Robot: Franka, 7 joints.
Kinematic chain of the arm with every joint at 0, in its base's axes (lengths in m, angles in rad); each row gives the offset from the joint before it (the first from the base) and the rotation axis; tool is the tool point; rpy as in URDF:
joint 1: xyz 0 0 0.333 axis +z
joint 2: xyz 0 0 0 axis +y
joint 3: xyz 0 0 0.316 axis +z
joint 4: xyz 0.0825 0 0 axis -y
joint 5: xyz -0.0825 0 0.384 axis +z
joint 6: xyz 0 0 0 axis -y
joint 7: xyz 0.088 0 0 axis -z
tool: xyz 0 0 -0.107 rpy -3.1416 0 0
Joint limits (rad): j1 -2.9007..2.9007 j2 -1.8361..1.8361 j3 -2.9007..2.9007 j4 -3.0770..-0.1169 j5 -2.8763..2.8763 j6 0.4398..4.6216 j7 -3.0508..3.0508
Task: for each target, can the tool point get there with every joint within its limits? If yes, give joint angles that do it. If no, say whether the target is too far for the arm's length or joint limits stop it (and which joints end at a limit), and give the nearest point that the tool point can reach.
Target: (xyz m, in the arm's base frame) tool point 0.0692 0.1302 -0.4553
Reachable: no: joint limits stop it (at a limit: joint 2) | nearest point 0.0801 0.1506 -0.3487 | short by 0.109 m
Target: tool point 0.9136 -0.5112 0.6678
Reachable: no: too far | nearest point 0.7131 -0.3990 0.5943 | short by 0.241 m
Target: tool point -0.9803 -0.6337 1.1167
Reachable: no: too far | nearest point -0.5982 -0.3867 0.8112 | short by 0.548 m
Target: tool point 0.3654 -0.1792 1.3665
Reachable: no: too far | nearest point 0.2822 -0.1384 1.1312 | short by 0.253 m
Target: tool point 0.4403 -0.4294 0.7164
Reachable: yes | joints -1.4878 1.2042 2.3092 -1.0658 -1.3732 1.1818 -1.4902
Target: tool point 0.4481 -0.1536 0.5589
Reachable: yes | joints -1.0125 -0.3604 0.6724 -2.0729 -0.3669 1.8010 1.0822
